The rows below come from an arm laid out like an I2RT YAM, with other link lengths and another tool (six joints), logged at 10 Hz.
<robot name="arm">
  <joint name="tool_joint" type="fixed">
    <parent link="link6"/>
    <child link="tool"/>
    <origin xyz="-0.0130 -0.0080 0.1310" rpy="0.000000 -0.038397 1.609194"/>
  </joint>
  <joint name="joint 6" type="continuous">
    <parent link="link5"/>
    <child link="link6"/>
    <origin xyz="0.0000 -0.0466 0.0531" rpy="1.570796 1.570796 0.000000"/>
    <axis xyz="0 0 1"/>
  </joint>
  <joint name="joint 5" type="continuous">
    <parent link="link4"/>
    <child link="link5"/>
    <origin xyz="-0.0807 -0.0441 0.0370" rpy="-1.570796 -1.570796 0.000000"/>
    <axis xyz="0 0 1"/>
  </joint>
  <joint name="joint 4" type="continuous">
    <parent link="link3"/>
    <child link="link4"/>
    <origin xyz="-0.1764 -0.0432 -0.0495"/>
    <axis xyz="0 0 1"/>
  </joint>
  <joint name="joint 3" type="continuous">
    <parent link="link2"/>
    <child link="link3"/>
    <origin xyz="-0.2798 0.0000 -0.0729" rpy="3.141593 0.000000 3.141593"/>
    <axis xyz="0 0 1"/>
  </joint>
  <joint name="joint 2" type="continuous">
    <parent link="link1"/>
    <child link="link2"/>
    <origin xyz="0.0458 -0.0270 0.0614" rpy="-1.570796 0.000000 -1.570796"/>
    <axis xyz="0 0 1"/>
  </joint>
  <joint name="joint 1" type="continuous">
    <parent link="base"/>
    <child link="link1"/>
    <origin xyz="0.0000 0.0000 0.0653" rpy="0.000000 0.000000 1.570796"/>
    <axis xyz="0 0 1"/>
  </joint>
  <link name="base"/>
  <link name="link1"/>
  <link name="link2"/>
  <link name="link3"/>
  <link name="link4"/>
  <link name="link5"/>
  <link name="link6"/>
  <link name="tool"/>
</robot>
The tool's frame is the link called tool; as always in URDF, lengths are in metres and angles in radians. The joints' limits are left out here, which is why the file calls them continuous.
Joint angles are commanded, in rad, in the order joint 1, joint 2, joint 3, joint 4, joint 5, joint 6. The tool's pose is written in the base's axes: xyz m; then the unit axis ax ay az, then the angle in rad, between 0 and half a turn. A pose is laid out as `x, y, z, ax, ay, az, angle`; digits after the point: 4 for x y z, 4 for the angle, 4 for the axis.
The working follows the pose.
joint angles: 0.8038, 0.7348, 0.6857, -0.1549, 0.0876, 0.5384
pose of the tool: 0.1840, 0.1669, 0.2806, -0.7642, 0.6361, -0.1066, 1.7674
Where each joint sits with the arm in this pose, in the base's axes (m; each line is computed from the numbers above, not from the rounded line before):
joint 1: 0.0000 0.0000 0.0653
joint 2: -0.0142 0.0512 0.1267
joint 3: -0.1058 -0.1488 0.3143
joint 4: -0.0177 0.0139 0.3488
joint 5: 0.0700 0.0515 0.3756
joint 6: 0.0970 0.0737 0.3142
the tool: 0.1840 0.1669 0.2806

